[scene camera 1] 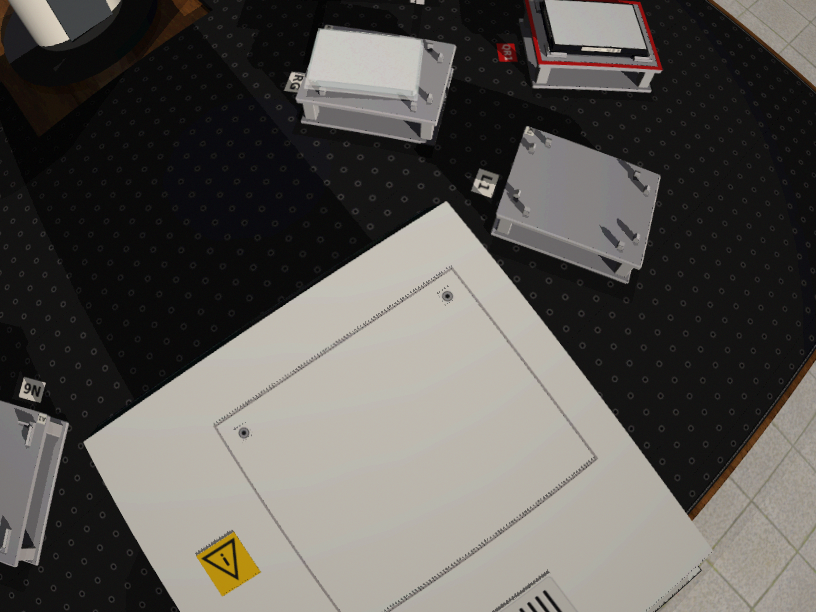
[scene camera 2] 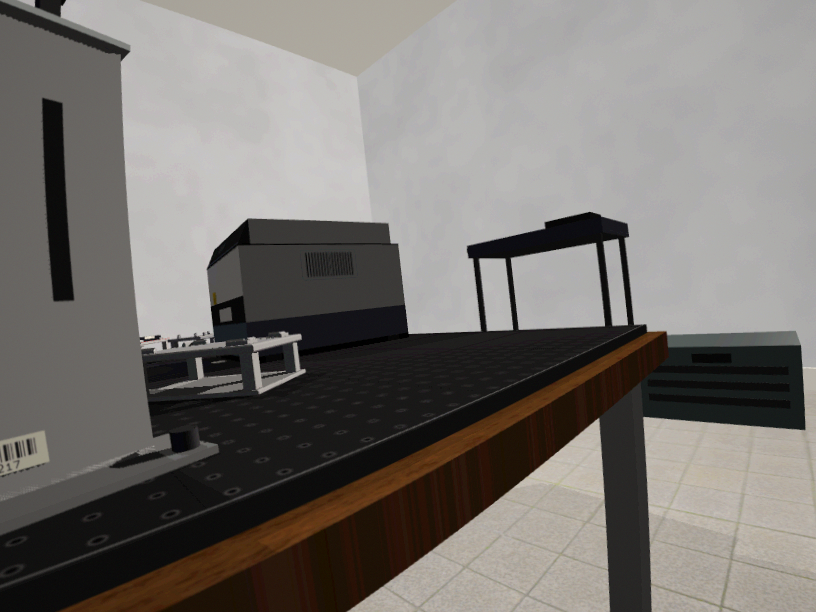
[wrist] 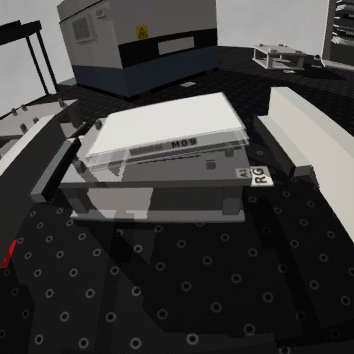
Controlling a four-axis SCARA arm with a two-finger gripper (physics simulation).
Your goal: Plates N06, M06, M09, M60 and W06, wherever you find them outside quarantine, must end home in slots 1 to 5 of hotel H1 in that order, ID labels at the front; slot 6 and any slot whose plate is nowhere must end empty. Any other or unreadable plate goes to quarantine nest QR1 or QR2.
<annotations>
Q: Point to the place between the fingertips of my gripper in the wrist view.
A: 162, 114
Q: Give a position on a white box top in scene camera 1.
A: At 615, 530
</annotations>
